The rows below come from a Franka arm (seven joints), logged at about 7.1 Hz.
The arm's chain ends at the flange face. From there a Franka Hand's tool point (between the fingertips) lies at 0.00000 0.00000 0.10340 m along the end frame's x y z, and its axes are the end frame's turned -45 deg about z.
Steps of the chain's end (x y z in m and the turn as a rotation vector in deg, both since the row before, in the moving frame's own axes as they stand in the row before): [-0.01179 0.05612 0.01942 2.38 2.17 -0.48]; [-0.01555 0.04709 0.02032 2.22 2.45 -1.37]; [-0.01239 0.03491 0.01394 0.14 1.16 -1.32]
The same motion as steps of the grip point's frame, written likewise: [-0.04222 0.03105 0.01926 0.15 3.22 -0.48]; [-0.03833 0.02252 0.02015 -0.16 3.30 -1.37]; [-0.03177 0.01721 0.01392 -0.72 0.92 -1.32]
